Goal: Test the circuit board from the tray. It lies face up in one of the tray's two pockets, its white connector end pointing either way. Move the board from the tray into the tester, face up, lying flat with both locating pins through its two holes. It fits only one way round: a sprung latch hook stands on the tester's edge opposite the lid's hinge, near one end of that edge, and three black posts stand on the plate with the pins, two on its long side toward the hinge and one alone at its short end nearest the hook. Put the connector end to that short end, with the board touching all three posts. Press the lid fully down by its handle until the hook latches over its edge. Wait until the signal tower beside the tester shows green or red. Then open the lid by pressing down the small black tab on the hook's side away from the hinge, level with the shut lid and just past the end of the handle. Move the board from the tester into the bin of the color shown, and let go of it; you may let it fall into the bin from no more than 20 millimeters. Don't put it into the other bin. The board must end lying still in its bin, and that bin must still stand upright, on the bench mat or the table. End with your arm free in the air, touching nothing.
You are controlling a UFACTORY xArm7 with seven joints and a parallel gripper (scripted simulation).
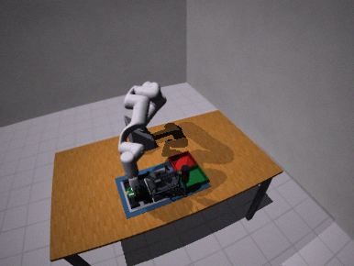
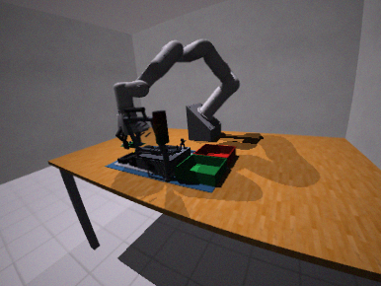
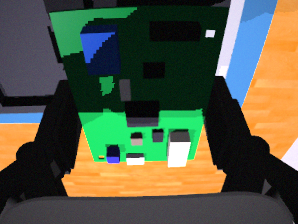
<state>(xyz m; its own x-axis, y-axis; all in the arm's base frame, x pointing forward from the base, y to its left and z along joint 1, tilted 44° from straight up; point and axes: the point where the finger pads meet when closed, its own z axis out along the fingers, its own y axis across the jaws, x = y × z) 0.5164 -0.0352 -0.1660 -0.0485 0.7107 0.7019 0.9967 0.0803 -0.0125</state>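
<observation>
The grey tester plate is 17 cm to the left of my hand, 4 cm behind it and 2 cm below it. Round my hand: green circuit board right at my hand; then tester lid 17 cm to the left, 9 cm above, 8 cm ahead; then green bin 37 cm to the left, 8 cm below, 1 cm behind.
</observation>
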